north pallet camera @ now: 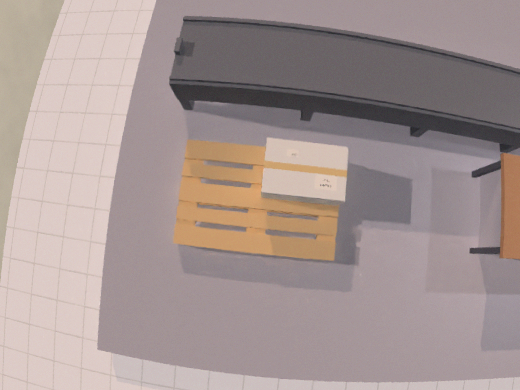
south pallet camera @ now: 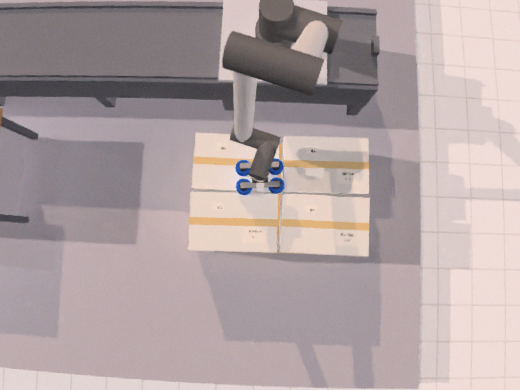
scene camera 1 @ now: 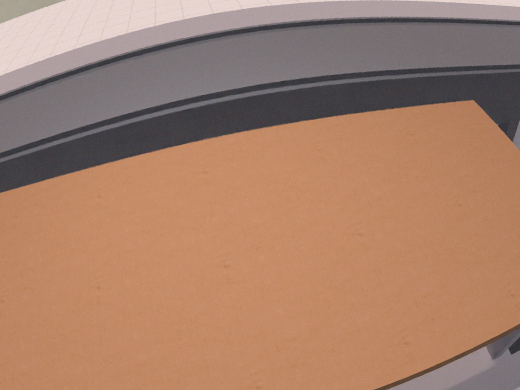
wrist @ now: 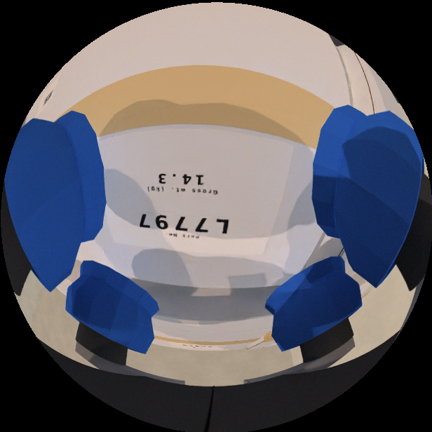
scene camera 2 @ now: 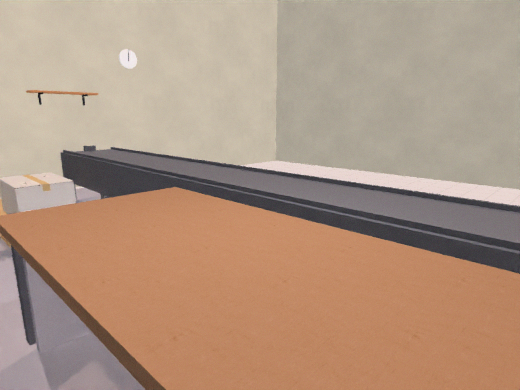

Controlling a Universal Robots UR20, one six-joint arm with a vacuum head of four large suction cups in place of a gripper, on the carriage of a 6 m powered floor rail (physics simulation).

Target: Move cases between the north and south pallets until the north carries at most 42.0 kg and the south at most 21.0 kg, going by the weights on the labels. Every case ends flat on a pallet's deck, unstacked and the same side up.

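Frame: origin at the arm's base, x ahead, y right, z down, level; metres.
Seen in the pictures: arm's base, origin of its link: point(south pallet camera: 274, 39).
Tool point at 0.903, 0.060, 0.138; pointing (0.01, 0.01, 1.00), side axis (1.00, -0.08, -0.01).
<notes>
Offsets run from my tool point to a thing's top centre, as dx, dy, dz. Level surfaces: height alone.
My gripper point(south pallet camera: 260, 176) point(wrist: 214, 240), four blue suction cups, hangs over the right part of the back-left case {-0.103, +0.164, +0.035} point(south pallet camera: 215, 175) point(wrist: 205, 150) on the south pallet, apart from its top and holding nothing. In the wrist view its label reads L7797, 14.3 kg, upside down. Beside it lie the back-right case {-0.105, -0.439, +0.015} point(south pallet camera: 330, 182), the front-left case {+0.297, +0.160, -0.003} point(south pallet camera: 220, 240) and the front-right case {+0.294, -0.435, -0.011} point(south pallet camera: 310, 245), all flat with tape stripes. Their labels are too small to read. The cases hide the south pallet's deck. One white case point(north pallet camera: 300, 180) point(scene camera 2: 45, 197) lies flat at the back right of the north pallet point(north pallet camera: 215, 192); its label is unreadable.
The dark floor rail point(scene camera 1: 250, 60) point(scene camera 2: 350, 195) point(north pallet camera: 300, 60) point(south pallet camera: 125, 45) runs behind both pallets. The arm's carriage stands near its end in the south pallet view. A brown table {dz -0.098} point(scene camera 1: 250, 250) point(scene camera 2: 250, 275) point(north pallet camera: 511, 210) stands between the pallets.
</notes>
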